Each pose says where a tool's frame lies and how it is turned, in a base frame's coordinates. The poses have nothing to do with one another.
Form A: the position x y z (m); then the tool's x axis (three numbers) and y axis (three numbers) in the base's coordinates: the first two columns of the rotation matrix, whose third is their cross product.
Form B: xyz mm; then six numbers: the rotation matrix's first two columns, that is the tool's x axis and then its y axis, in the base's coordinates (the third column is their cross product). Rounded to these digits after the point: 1 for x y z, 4 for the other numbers.
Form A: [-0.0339, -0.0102, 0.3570, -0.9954, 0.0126, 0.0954, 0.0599, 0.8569, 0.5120]
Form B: [-33.9, -10.2, 357.0, -0.9954, 0.0126, 0.0954, 0.0599, 0.8569, 0.5120]
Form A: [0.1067, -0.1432, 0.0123, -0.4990, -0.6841, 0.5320, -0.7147, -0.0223, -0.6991]
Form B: [106.7, -143.2, 12.3, -0.4990, -0.6841, 0.5320, -0.7147, -0.0223, -0.6991]
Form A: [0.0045, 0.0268, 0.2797, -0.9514, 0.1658, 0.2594, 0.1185, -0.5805, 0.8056]
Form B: [4.5, 26.8, 279.7, -0.9514, 0.1658, 0.2594, 0.1185, -0.5805, 0.8056]
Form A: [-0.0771, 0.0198, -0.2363, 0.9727, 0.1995, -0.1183, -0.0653, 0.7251, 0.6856]
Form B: [-77.1, 19.8, -236.3, 0.9727, 0.1995, -0.1183, -0.0653, 0.7251, 0.6856]
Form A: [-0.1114, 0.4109, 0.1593, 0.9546, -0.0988, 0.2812, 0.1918, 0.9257, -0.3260]
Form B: [-111.4, 410.9, 159.3, 0.9546, -0.0988, 0.2812, 0.1918, 0.9257, -0.3260]
